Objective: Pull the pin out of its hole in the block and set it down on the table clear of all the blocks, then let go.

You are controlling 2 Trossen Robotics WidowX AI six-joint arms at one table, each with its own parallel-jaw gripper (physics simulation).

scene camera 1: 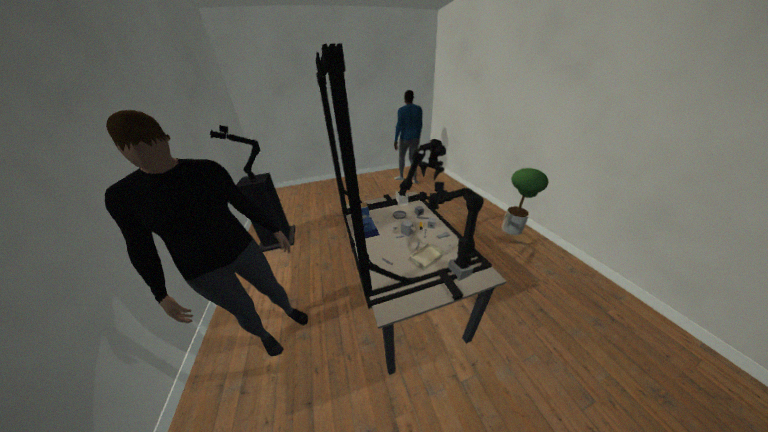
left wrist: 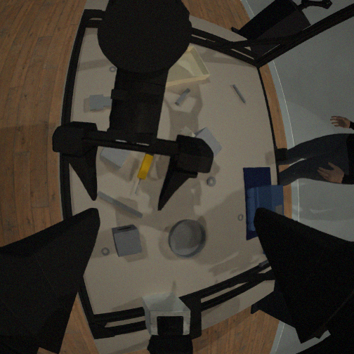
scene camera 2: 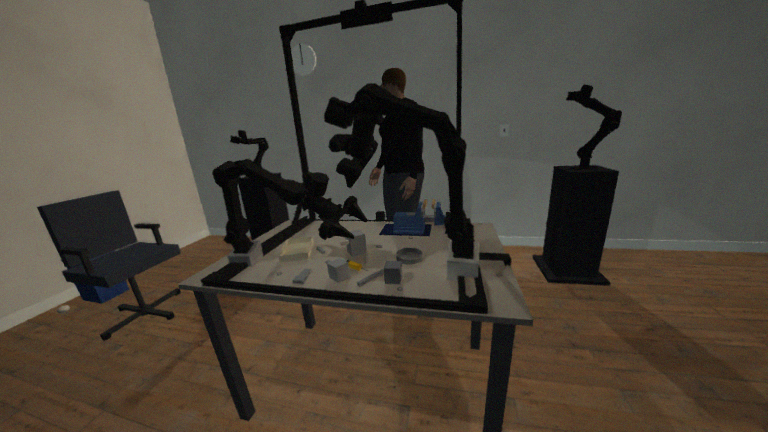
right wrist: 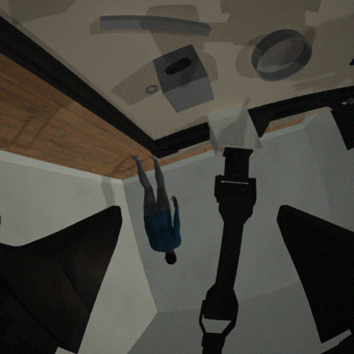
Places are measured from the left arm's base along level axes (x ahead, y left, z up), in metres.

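Pixels of known places: left gripper, fingertip midpoint: [scene camera 1: 428, 178] [scene camera 2: 354, 179]; right gripper, fingertip midpoint: [scene camera 1: 427, 198] [scene camera 2: 360, 229]; left arm's base, link origin: [scene camera 1: 401, 194] [scene camera 2: 463, 251]; right arm's base, link origin: [scene camera 1: 461, 264] [scene camera 2: 243, 248].
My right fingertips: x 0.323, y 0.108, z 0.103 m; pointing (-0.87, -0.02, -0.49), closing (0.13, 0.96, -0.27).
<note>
Ahead of a thing's pixels: the offset from my right fingertips to its top centre.
Three grey blocks stand on the table: one with a dark slot in its top [left wrist: 127, 241] [right wrist: 185, 75] [scene camera 2: 392, 272], one at the lower middle of scene camera 2 [scene camera 2: 337, 269] [left wrist: 114, 157], and a taller one @(0.127 m ahead, 0.202 m right, 0.103 m down) [scene camera 2: 356, 244] [left wrist: 209, 141] [scene camera 1: 406, 228]. I cannot make out a pin in a hole in any of them. My left gripper [left wrist: 178, 217] [scene camera 1: 430, 175] is open and empty, high above the table. My right gripper [right wrist: 202, 214] [left wrist: 125, 203] [scene camera 2: 358, 228] is open and empty above the table; in the left wrist view it hides part of the block area.
A yellow-handled tool @(0.066 m ahead, 0.070 m right, 0.175 m down) [left wrist: 145, 166] [scene camera 2: 354, 265] lies between blocks, near a long grey bar @(0.015 m back, 0.014 m right, 0.181 m down) [left wrist: 120, 204] [scene camera 2: 370, 276]. A round grey ring @(0.111 m back, 0.192 m right, 0.172 m down) [left wrist: 172, 240] [scene camera 2: 409, 258], a pale yellow tray @(0.403 m ahead, 0.158 m right, 0.162 m down) [scene camera 2: 295, 255], small rings and a blue holder [scene camera 2: 408, 222] on a dark blue mat [left wrist: 251, 175] are around them.
</note>
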